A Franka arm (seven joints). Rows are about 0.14 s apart.
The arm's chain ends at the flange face. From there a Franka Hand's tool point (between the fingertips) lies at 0.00 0.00 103.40 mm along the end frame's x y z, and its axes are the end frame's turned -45 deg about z.
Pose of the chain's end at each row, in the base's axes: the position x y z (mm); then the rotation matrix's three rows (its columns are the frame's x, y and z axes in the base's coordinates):
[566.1 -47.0 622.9], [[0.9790 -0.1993 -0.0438], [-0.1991 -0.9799 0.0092], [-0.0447 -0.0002 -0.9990]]
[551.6 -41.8 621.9], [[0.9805 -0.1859 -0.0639], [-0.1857 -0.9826 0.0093], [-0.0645 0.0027 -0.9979]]
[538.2 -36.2 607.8], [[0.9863 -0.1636 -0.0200], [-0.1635 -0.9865 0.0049], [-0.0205 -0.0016 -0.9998]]
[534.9 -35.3 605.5], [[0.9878 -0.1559 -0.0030], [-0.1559 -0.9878 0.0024], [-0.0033 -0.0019 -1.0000]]
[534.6 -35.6 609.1], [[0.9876 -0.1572 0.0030], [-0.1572 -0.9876 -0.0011], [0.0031 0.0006 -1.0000]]
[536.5 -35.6 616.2], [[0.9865 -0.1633 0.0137], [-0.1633 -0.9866 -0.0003], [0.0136 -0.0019 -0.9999]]
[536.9 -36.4 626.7], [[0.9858 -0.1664 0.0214], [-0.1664 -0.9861 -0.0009], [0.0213 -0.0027 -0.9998]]
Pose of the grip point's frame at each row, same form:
[561.6 -46.0 519.6], [[0.8332 0.5513 -0.0438], [0.5521 -0.8337 0.0092], [-0.0315 -0.0317 -0.9990]]
[545.0 -40.8 518.7], [[0.8248 0.5619 -0.0639], [0.5635 -0.8261 0.0093], [-0.0475 -0.0437 -0.9979]]
[536.1 -35.7 504.4], [[0.8131 0.5817 -0.0200], [0.5819 -0.8132 0.0049], [-0.0134 -0.0156 -0.9998]]
[534.6 -35.1 502.1], [[0.8087 0.5882 -0.0030], [0.5882 -0.8087 0.0024], [-0.0010 -0.0037 -1.0000]]
[534.9 -35.7 505.7], [[0.8095 0.5872 0.0030], [0.5872 -0.8095 -0.0011], [0.0018 0.0026 -1.0000]]
[537.9 -35.6 512.8], [[0.8130 0.5821 0.0137], [0.5822 -0.8131 -0.0003], [0.0110 0.0083 -0.9999]]
[539.1 -36.5 523.3], [[0.8147 0.5794 0.0214], [0.5796 -0.8149 -0.0009], [0.0170 0.0132 -0.9998]]

